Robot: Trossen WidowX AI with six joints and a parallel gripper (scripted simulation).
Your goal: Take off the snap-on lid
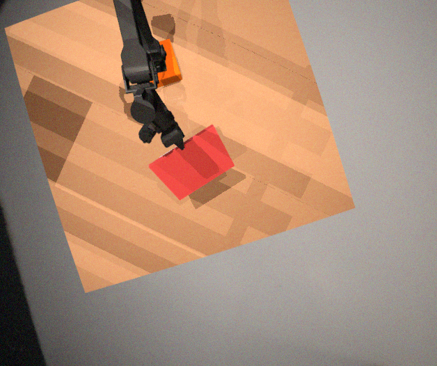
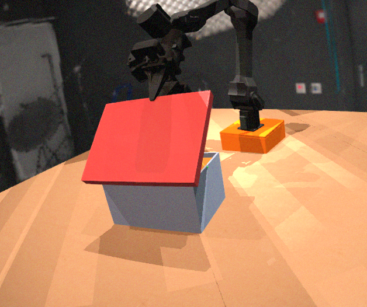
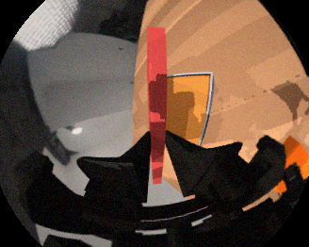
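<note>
My gripper tip is now 60 mm short of the red lid, 50 mm above it and 20 mm to the right of it. Round my gripper tip: storage box (180 mm below, 30 mm ahead, 10 mm to the left).
</note>
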